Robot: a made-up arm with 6 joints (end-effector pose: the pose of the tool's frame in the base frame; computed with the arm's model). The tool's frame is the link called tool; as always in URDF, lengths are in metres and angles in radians.
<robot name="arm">
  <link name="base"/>
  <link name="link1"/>
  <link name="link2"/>
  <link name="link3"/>
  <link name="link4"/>
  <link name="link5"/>
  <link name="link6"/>
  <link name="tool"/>
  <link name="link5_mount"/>
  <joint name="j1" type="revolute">
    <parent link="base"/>
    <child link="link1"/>
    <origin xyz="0 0 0.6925" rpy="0 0 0"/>
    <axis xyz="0 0 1"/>
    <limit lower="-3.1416" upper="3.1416"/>
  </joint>
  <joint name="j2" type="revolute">
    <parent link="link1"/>
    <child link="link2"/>
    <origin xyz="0.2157 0 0" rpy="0 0 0"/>
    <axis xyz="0 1 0"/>
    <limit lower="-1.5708" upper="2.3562"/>
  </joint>
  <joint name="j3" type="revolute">
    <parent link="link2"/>
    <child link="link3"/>
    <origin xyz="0 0 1.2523" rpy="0 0 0"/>
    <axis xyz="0 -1 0"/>
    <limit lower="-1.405" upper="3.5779"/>
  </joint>
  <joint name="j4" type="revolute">
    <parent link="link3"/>
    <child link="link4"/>
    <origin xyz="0 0 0.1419" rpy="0 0 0"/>
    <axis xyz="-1 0 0"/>
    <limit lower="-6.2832" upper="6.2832"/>
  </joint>
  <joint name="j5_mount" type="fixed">
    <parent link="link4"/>
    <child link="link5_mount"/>
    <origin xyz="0.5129 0 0" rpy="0 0 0"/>
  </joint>
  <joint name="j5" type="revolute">
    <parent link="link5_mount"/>
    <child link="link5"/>
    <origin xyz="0.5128 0 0" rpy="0 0 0"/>
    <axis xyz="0 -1 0"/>
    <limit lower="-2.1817" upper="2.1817"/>
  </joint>
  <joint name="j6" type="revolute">
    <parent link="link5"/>
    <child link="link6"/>
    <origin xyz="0.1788 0 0" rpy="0 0 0"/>
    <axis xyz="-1 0 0"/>
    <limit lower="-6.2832" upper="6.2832"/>
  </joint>
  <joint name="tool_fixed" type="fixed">
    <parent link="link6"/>
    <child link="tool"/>
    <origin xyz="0 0 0" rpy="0 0 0"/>
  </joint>
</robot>
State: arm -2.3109 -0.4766 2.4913 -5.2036 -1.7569 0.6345
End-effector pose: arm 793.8 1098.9 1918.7 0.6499 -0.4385 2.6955
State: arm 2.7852 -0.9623 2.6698 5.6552 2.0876 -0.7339
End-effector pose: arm 1449.4 -442.1 730.7 0.1368 0.3983 2.1978
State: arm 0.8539 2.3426 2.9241 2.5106 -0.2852 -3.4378
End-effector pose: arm 1345.3 1498.3 629.3 1.0817 -0.7994 0.6135
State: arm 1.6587 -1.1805 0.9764 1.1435 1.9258 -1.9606
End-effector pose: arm -7.0 -1658.5 1854.8 -1.8034 0.5288 -2.9008
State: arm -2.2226 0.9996 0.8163 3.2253 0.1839 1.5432
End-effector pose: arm -1500.8 -1962.4 1258.0 1.5102 0.3665 -2.2390
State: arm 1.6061 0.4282 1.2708 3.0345 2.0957 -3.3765
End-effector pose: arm -64.8 1366.2 2522.5 0.4575 1.2427 1.8972
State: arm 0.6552 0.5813 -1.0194 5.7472 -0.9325 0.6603
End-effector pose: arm 659.4 599.2 606.8 2.5000 0.6125 -3.0115
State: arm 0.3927 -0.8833 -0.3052 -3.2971 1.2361 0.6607
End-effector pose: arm 146.8 89.1 2058.9 2.6441 0.6460 0.5769
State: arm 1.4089 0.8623 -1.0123 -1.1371 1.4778 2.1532
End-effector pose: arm 330.6 1021.7 448.0 -2.4348 0.2154 0.2282
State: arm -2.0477 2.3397 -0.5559 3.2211 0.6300 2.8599
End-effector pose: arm -2.7 13.0 -499.0 -2.9430 -0.3821 1.1443
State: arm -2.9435 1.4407 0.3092 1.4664 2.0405 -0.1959
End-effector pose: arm -1932.3 -549.6 67.3 -0.2973 -0.4658 -1.2511
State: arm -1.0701 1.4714 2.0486 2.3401 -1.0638 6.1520
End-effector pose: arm 985.1 -2034.1 1633.9 -1.1279 -0.8860 -2.5220
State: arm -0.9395 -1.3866 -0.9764 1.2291 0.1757 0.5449
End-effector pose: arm 39.0 -3.5 1540.8 -1.8525 -0.4627 -0.7544
